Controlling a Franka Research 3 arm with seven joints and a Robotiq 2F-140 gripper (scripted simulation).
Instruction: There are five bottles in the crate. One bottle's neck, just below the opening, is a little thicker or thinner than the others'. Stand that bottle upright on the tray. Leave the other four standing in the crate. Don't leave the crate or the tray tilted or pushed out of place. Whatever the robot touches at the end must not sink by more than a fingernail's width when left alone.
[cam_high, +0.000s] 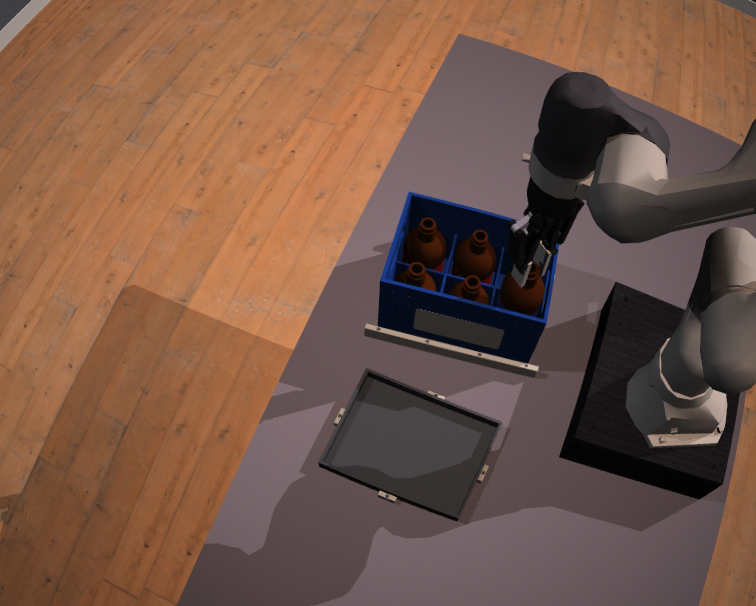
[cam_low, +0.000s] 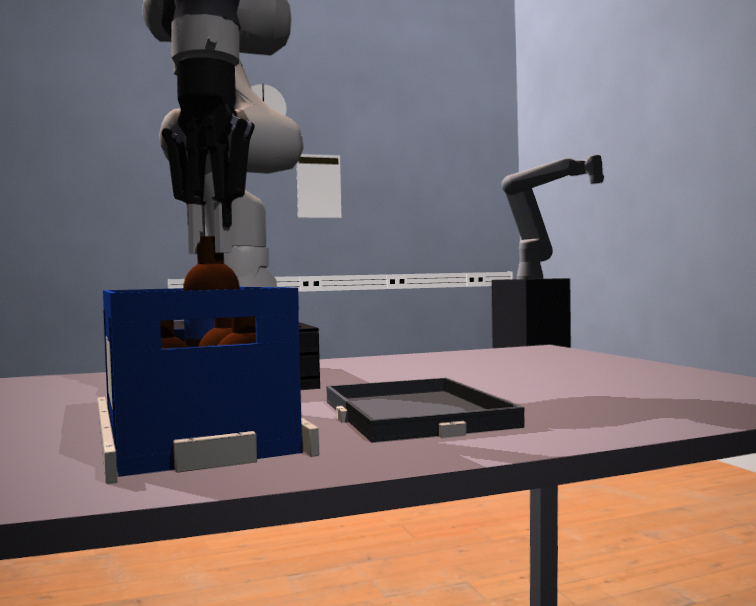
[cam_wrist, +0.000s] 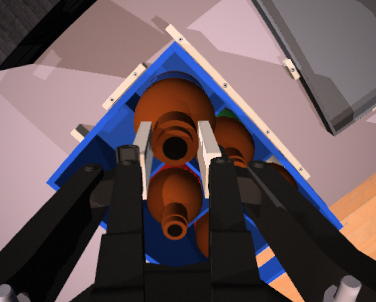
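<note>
The bottle is 90 mm below my hand. The rest, counted from my hand: crate: 90 mm ahead, 40 mm to the right, 170 mm below; then dark tray: 120 mm ahead, 240 mm to the left, 240 mm below.
</note>
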